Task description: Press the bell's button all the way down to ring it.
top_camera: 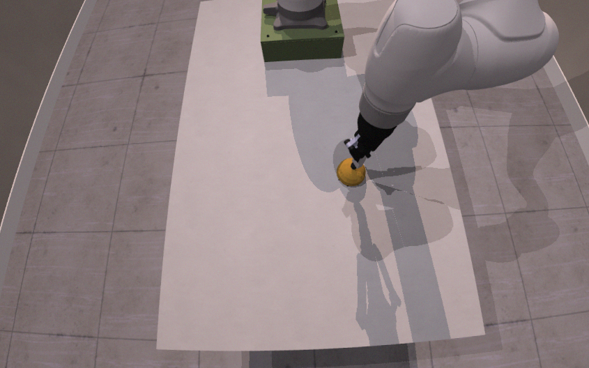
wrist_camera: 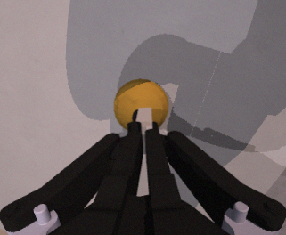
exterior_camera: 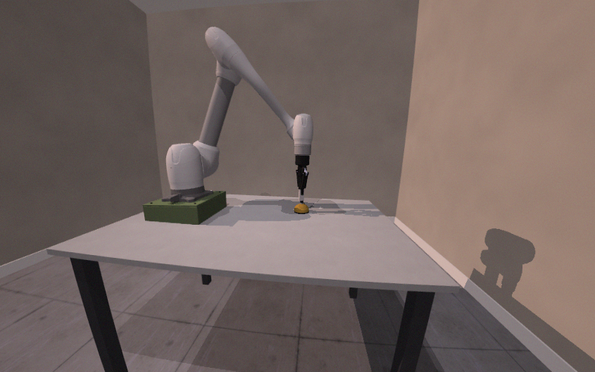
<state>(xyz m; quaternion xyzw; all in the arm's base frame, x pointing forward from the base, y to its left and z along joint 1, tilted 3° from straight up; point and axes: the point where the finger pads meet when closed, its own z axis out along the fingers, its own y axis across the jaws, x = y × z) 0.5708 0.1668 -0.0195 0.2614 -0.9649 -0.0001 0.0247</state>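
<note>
Right now the bell button is 40 mm below my hand and 10 mm to the right of it. Round my hand: bell: 60 mm below, 10 mm to the right.
</note>
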